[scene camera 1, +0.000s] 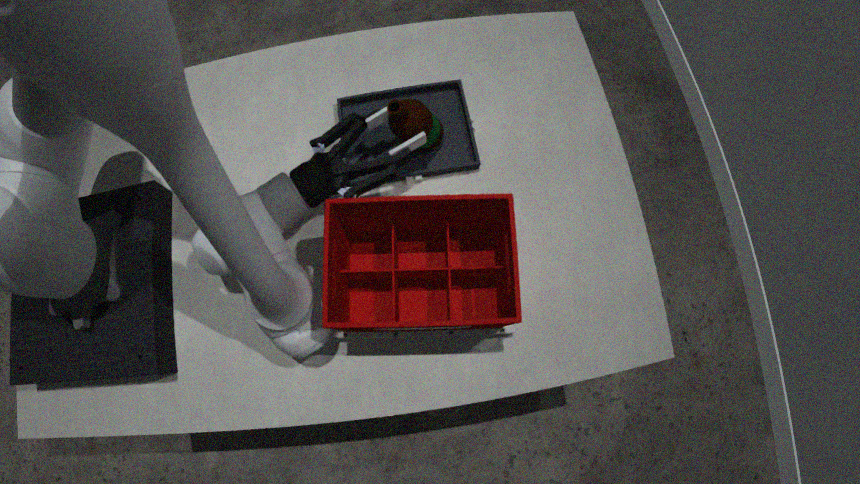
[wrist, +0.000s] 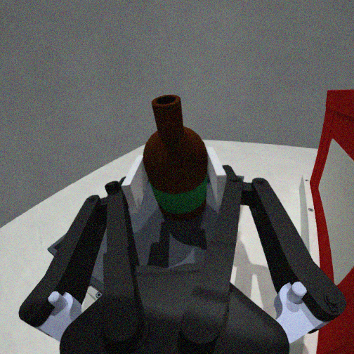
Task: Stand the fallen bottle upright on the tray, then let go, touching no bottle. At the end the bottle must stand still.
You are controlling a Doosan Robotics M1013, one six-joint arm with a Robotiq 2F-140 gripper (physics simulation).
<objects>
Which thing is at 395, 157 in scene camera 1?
My gripper.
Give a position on a brown bottle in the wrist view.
175, 159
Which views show the brown bottle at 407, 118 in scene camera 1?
Scene camera 1 and the wrist view: all of them.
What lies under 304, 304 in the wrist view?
My gripper.
</objects>
